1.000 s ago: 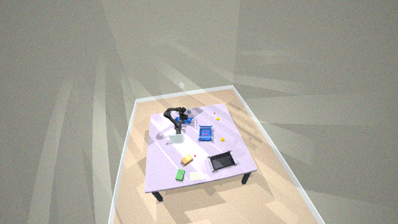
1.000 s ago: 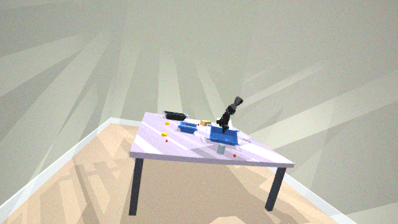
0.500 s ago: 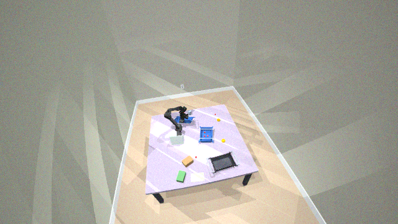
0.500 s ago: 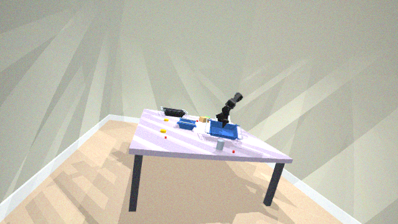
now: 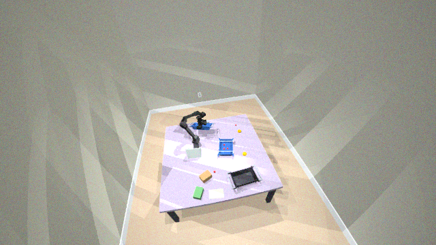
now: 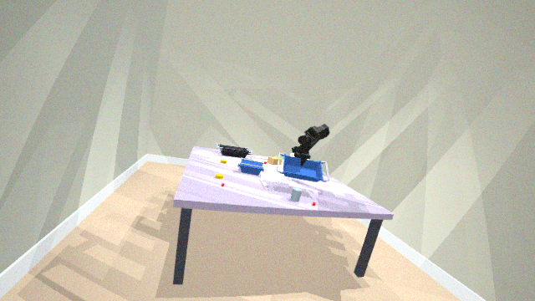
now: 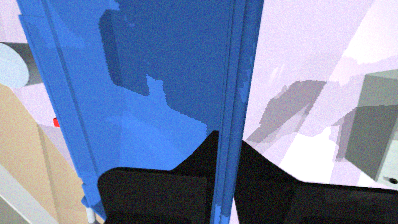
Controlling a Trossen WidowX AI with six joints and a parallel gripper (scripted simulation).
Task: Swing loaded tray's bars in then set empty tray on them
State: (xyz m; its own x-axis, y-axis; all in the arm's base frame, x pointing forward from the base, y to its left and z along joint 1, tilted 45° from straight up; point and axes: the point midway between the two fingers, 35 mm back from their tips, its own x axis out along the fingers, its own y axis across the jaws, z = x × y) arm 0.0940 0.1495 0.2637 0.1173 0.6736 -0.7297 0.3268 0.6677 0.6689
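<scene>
Now: the blue tray 3 cm ahead of my gripper tip and 7 cm to the left of it. Round my gripper tip: orange block (5 cm behind, 65 cm to the right, 13 cm below); then green block (16 cm behind, 82 cm to the right, 14 cm below); then grey cylinder (12 cm ahead, 24 cm to the left, 12 cm below).
</scene>
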